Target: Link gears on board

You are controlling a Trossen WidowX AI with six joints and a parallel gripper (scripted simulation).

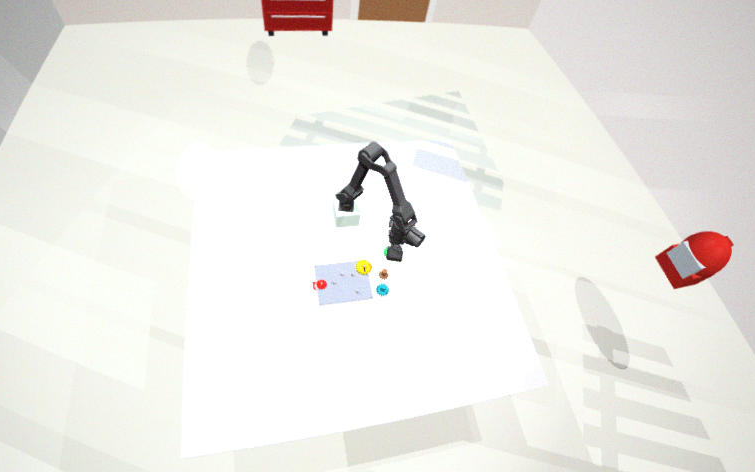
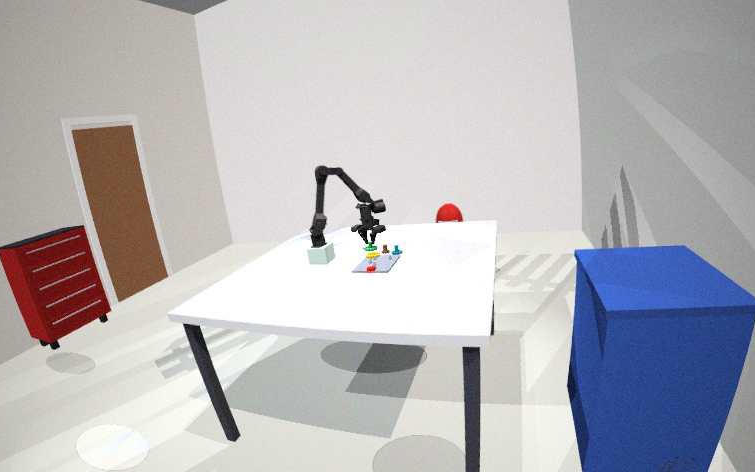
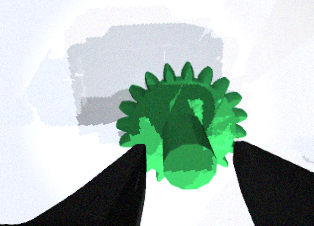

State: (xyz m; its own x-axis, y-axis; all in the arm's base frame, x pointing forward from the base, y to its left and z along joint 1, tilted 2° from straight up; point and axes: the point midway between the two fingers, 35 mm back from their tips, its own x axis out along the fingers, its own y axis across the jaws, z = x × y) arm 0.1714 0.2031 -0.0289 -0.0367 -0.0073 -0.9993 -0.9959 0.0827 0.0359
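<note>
My gripper tip is now 280 mm to the left of the red gear, 170 mm short of it and 10 mm above it. From my gripper tip the other things lie so: brown gear (110 mm ahead, 30 mm to the right, 10 mm below); then yellow gear (120 mm to the right, 80 mm ahead, 10 mm below); then green gear (10 mm below).
</note>
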